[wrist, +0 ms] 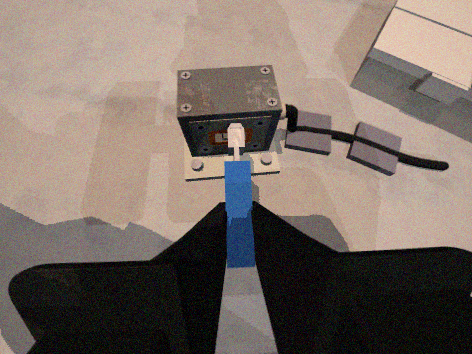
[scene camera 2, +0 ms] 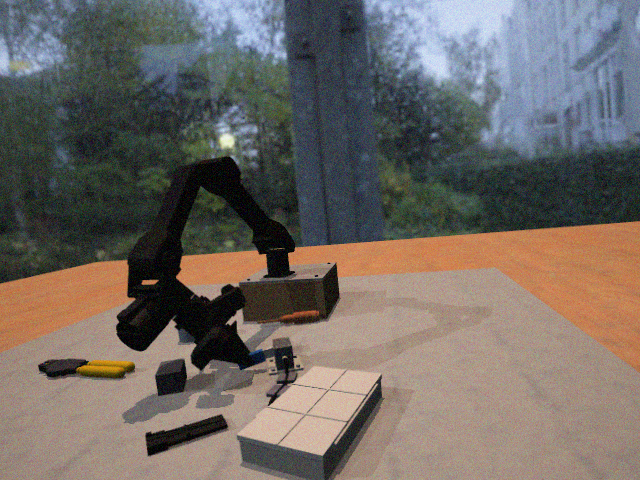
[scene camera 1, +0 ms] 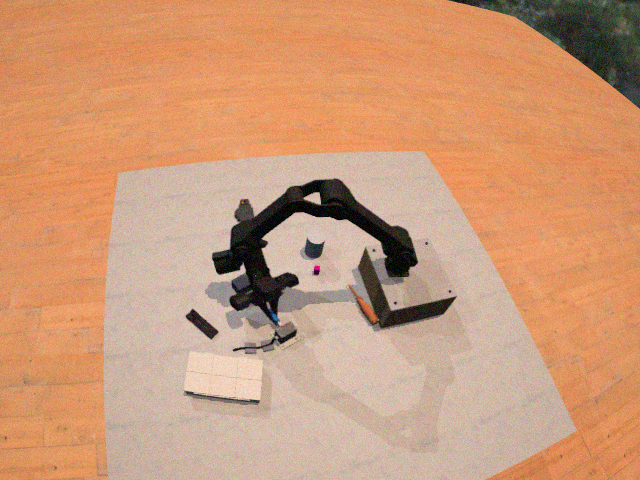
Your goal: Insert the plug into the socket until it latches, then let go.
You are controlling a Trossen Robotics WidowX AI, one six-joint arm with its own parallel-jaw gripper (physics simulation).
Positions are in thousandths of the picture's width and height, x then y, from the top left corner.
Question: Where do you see a white tiled block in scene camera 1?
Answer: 374, 791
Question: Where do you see a socket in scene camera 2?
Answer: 443, 730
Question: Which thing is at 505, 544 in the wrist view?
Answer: A blue plug.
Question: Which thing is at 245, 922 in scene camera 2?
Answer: A black bar.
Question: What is the gripper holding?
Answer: A blue plug.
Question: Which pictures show the gripper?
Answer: The wrist view, scene camera 2 and scene camera 1: all of them.
